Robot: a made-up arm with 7 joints.
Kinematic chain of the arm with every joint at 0, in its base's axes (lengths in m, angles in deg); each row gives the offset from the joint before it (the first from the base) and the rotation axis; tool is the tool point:
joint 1: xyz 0 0 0.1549 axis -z
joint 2: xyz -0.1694 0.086 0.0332 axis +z
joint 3: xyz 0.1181 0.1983 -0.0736 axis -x
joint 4: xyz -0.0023 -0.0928 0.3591 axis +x
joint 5: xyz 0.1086 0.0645 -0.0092 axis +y
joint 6: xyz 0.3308 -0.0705 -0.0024 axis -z
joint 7: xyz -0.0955 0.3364 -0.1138 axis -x
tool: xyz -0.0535 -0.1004 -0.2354
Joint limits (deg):
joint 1: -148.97..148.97
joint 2: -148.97..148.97
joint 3: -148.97..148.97
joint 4: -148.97..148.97
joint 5: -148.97..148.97
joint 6: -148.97..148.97
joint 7: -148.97..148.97
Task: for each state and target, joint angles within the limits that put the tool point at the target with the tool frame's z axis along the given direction. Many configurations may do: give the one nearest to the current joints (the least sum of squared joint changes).
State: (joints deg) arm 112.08 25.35 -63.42 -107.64 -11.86 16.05 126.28
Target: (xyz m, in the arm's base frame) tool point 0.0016 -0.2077 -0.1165 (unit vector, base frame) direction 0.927 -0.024 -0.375
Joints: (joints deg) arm 97.55 10.69 -84.72 -105.98 38.14 3.88 88.00
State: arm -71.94 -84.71 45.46 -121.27 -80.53 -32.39 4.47
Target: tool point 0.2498 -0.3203 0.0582 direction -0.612 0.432 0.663
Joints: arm -75.91 -114.57 14.18 -141.14 -131.32 -6.58 -13.74
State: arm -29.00 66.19 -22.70 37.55 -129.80 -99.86 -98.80
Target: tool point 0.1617 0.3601 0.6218 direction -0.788 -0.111 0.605
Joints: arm -14.85 54.23 18.14 5.77 -124.28 -123.61 -95.67
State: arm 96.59 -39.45 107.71 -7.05 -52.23 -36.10 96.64
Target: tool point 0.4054 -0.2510 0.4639 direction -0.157 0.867 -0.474
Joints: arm 45.13 -49.49 65.90 -3.05 -21.61 -68.83 92.36
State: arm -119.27 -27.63 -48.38 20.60 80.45 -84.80 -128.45
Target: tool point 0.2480 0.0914 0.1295 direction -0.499 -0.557 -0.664
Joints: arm -125.43 14.01 -78.65 -24.25 52.67 -82.56 -126.13
